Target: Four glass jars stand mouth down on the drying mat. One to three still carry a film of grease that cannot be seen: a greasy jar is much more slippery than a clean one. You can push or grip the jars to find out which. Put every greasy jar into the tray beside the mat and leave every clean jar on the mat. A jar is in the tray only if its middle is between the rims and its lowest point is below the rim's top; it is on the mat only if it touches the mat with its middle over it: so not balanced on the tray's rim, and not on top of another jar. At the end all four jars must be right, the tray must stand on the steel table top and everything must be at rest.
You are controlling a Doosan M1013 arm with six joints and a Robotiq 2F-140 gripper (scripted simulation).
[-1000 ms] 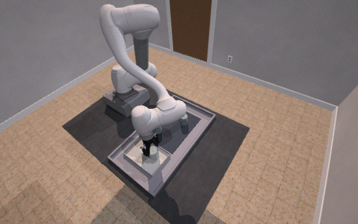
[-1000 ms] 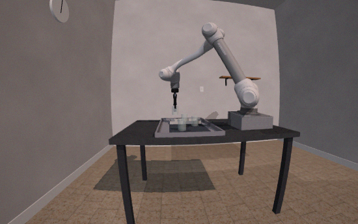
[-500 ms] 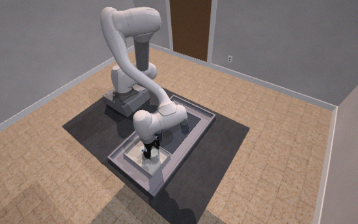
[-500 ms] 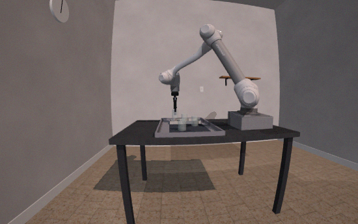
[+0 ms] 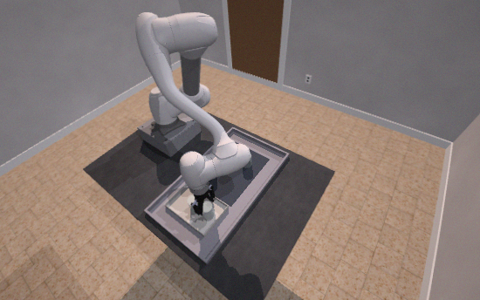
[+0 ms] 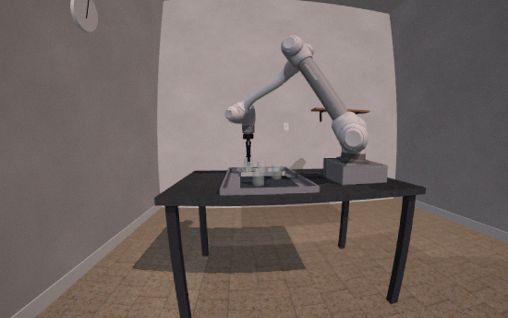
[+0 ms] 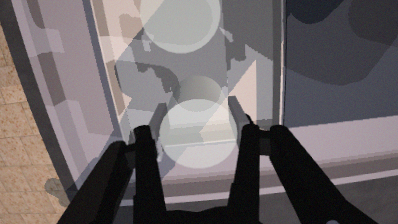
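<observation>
The tray is 9 cm behind my hand, 2 cm to the right of it and 8 cm below it. From my hand the other things lie so: dark drying mat 16 cm behind, 29 cm to the left, 9 cm below.
</observation>
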